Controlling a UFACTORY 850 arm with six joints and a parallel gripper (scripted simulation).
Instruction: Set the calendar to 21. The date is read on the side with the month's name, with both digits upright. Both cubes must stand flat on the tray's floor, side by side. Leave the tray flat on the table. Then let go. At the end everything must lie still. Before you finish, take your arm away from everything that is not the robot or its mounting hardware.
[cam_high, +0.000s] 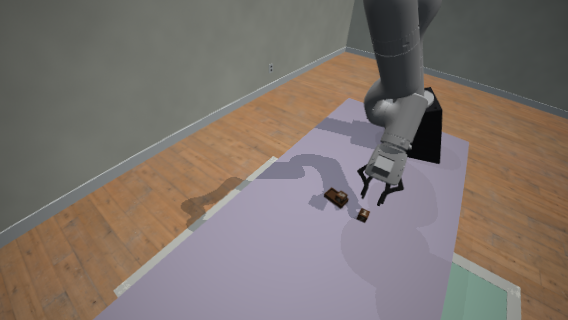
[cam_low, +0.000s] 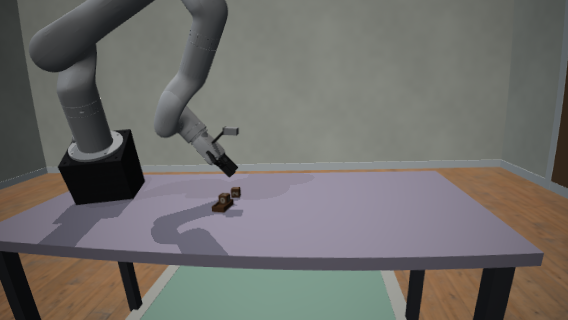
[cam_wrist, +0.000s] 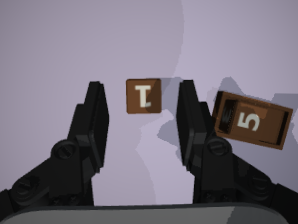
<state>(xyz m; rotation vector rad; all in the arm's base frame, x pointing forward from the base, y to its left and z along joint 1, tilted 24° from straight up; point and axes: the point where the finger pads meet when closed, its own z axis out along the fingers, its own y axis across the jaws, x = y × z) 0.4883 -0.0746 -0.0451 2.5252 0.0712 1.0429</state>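
Right now my hand is 9 cm above the brown cube and 1 cm short of it. Round my hand: digit cube: 9 cm to the right, 8 cm below, 2 cm behind; brown tray: 10 cm to the right, 9 cm below, 3 cm behind.
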